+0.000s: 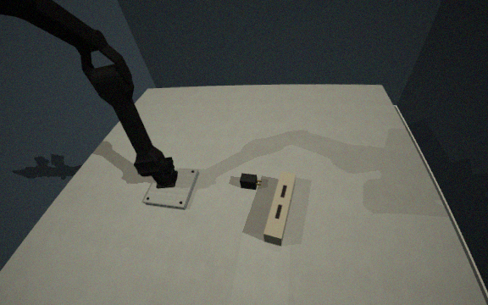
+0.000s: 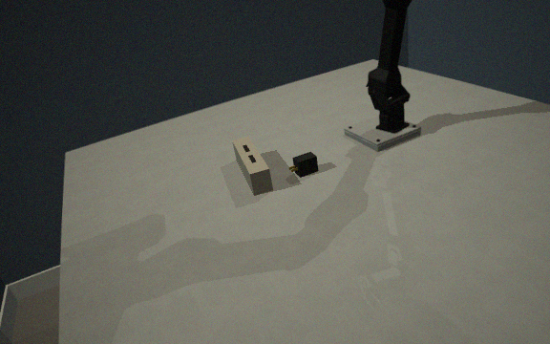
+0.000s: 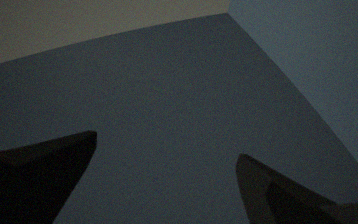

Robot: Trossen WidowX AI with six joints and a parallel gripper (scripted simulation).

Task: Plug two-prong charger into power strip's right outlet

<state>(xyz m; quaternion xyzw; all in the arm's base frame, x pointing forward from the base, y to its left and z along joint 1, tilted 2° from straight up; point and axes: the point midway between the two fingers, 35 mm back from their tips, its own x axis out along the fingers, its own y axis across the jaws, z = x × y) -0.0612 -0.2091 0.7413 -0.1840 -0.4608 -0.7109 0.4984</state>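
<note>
The dark two-prong charger lies 37 cm ahead of my gripper tip, 21 cm to the left of it and 76 cm below it.
</note>
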